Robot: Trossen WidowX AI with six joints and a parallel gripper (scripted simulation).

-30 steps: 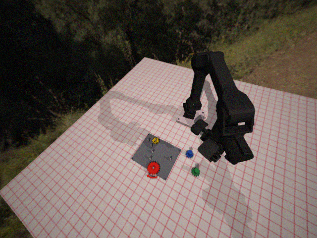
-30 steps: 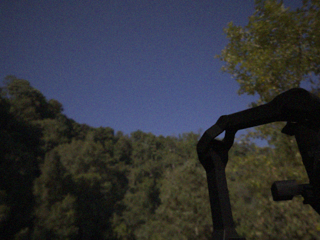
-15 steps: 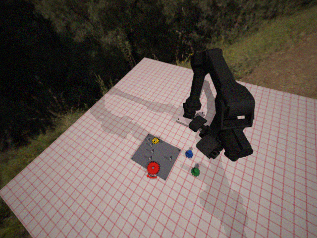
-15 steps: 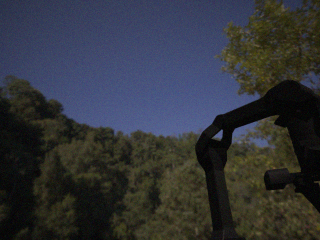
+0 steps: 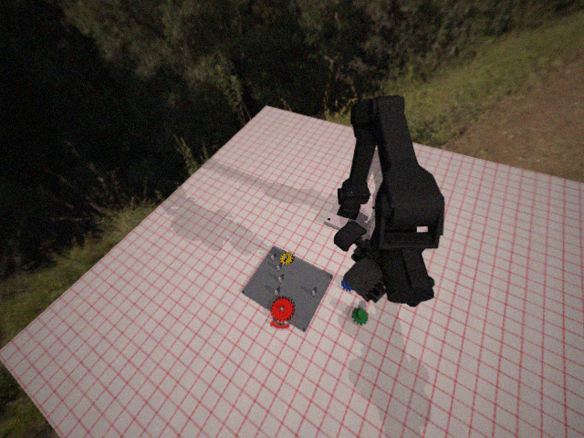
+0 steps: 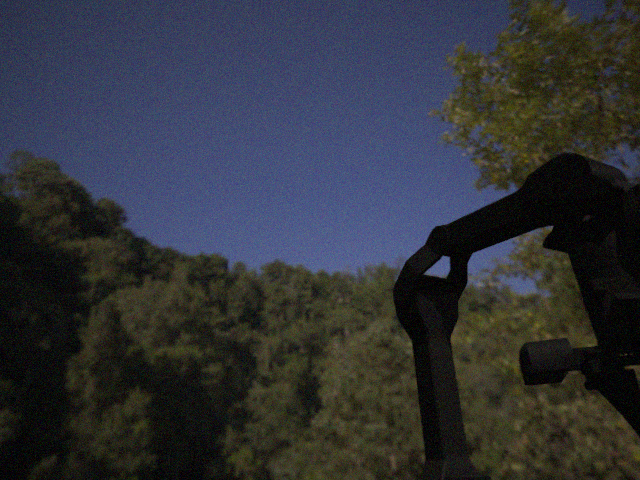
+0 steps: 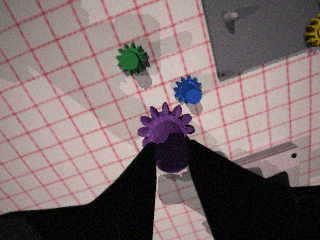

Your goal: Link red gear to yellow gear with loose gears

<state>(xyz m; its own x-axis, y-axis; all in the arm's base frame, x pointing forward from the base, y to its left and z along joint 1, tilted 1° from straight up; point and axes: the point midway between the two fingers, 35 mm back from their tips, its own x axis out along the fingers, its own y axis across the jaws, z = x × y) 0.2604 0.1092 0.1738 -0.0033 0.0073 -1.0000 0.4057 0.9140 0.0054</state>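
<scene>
My gripper tip is now 18 cm to the left of the red gear, 14 cm above it and 12 cm short of it. Round my gripper tip: green gear (14 cm below, 5 cm ahead, 1 cm to the left); then purple gear (1 cm below); then blue gear (14 cm below, 4 cm to the right, 2 cm behind).
</scene>
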